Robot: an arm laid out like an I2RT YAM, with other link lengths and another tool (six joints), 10 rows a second.
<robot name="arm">
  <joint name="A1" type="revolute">
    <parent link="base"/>
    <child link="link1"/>
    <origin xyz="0 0 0.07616"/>
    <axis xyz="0 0 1"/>
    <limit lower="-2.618" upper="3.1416"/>
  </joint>
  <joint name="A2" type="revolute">
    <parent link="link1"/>
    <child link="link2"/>
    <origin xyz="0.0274 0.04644 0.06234"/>
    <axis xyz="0 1 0"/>
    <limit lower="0" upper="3.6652"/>
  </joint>
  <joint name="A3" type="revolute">
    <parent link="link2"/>
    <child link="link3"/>
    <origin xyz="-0.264 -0.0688 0"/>
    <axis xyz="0 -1 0"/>
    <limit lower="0" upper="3.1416"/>
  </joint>
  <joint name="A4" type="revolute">
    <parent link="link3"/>
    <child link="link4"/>
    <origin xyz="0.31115 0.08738 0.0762"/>
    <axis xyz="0 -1 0"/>
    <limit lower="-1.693" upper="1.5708"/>
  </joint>
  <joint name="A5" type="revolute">
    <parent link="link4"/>
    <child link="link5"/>
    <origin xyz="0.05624 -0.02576 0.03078"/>
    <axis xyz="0 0 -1"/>
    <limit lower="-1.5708" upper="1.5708"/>
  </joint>
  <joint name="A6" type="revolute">
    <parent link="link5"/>
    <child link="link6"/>
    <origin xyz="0.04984 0 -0.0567"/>
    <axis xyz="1 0 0"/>
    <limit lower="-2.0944" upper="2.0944"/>
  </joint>
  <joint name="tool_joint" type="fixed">
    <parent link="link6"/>
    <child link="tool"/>
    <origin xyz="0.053 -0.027 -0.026" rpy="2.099 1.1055 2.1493"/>
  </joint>
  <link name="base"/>
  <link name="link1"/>
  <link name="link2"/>
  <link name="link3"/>
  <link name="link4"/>
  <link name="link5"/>
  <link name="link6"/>
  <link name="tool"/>
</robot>
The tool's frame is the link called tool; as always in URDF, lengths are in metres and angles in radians.
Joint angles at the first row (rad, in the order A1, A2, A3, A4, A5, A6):
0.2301 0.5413 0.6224 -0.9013 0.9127 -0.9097
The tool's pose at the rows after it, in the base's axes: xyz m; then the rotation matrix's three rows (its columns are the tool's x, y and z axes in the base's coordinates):
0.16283 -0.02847 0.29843; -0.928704 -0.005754 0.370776; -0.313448 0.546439 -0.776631; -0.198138 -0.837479 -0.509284
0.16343 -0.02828 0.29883; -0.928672 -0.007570 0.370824; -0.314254 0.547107 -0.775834; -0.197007 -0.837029 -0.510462
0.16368 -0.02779 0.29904; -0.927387 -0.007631 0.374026; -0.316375 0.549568 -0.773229; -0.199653 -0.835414 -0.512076
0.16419 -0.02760 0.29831; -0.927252 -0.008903 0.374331; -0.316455 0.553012 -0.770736; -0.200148 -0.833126 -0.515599
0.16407 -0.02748 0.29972; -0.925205 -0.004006 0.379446; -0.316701 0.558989 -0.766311; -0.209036 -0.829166 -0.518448
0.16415 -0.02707 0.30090; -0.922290 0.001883 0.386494; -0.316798 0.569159 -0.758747; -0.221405 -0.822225 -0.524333
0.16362 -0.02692 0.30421; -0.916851 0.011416 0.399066; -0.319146 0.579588 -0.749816; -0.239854 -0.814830 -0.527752
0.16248 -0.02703 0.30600; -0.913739 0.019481 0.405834; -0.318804 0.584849 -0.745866; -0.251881 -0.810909 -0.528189
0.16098 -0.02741 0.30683; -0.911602 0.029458 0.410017; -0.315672 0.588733 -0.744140; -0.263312 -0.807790 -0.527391
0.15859 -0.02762 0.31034; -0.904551 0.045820 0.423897; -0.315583 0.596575 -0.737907; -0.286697 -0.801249 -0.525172
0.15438 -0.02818 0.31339; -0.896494 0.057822 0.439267; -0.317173 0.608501 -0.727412; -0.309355 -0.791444 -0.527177
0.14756 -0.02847 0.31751; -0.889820 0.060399 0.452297; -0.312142 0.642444 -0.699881; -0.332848 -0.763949 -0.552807
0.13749 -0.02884 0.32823; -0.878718 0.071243 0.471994; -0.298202 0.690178 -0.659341; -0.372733 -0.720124 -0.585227
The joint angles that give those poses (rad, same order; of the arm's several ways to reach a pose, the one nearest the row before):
0.2301 0.5484 0.6317 -0.9005 0.9144 -0.9057
0.2301 0.5522 0.6345 -0.9008 0.9128 -0.9057
0.2324 0.5530 0.6360 -0.9006 0.9106 -0.9037
0.2320 0.5552 0.6358 -0.9005 0.9066 -0.9007
0.2318 0.5539 0.6408 -0.9010 0.9013 -0.8971
0.2325 0.5536 0.6465 -0.9017 0.8925 -0.8889
0.2317 0.5477 0.6562 -0.9008 0.8817 -0.8867
0.2319 0.5408 0.6598 -0.9016 0.8782 -0.8837
0.2318 0.5323 0.6596 -0.9017 0.8780 -0.8791
0.2332 0.5175 0.6653 -0.9007 0.8741 -0.8759
0.2333 0.4939 0.6699 -0.9091 0.8629 -0.8719
0.2335 0.4749 0.6922 -0.9551 0.8295 -0.8378
0.2340 0.4593 0.7431 -1.0215 0.7849 -0.7863

